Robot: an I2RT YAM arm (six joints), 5 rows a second.
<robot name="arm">
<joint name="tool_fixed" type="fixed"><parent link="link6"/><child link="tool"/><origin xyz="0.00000 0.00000 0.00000" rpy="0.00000 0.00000 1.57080"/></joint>
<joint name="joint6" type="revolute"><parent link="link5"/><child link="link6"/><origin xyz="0.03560 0.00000 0.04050" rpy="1.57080 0.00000 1.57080"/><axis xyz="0 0 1"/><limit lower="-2.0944" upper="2.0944"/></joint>
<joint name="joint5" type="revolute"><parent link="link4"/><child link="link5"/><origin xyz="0.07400 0.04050 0.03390" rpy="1.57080 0.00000 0.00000"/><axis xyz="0 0 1"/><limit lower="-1.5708" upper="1.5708"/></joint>
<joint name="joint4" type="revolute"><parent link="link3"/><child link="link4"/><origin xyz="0.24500 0.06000 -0.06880"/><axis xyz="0 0 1"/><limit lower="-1.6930" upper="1.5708"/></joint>
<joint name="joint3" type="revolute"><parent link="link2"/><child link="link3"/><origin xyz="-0.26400 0.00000 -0.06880" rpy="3.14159 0.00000 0.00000"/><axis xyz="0 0 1"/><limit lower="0.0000" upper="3.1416"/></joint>
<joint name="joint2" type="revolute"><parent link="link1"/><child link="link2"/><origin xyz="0.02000 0.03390 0.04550" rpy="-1.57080 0.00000 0.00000"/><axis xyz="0 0 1"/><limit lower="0.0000" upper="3.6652"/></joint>
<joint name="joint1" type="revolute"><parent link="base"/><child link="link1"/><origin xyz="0.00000 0.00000 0.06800"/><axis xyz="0 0 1"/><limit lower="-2.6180" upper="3.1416"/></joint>
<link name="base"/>
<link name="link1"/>
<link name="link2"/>
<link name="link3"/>
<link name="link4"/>
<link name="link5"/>
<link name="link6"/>
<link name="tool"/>
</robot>
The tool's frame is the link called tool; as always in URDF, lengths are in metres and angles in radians.
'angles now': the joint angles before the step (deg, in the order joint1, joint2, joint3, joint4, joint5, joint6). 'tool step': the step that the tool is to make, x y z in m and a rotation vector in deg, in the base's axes. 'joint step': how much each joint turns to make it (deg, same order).
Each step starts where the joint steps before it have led.
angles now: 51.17 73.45 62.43 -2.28 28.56 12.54
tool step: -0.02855 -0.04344 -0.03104 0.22 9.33 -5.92
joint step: -0.85 -10.34 -9.25 -11.77 2.46 9.91
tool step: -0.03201 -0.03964 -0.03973 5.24 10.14 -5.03
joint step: -0.40 -10.96 -10.34 -10.17 -1.31 13.91
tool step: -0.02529 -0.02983 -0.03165 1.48 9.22 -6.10
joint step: 0.00 -7.69 -6.10 -12.14 -0.26 11.57
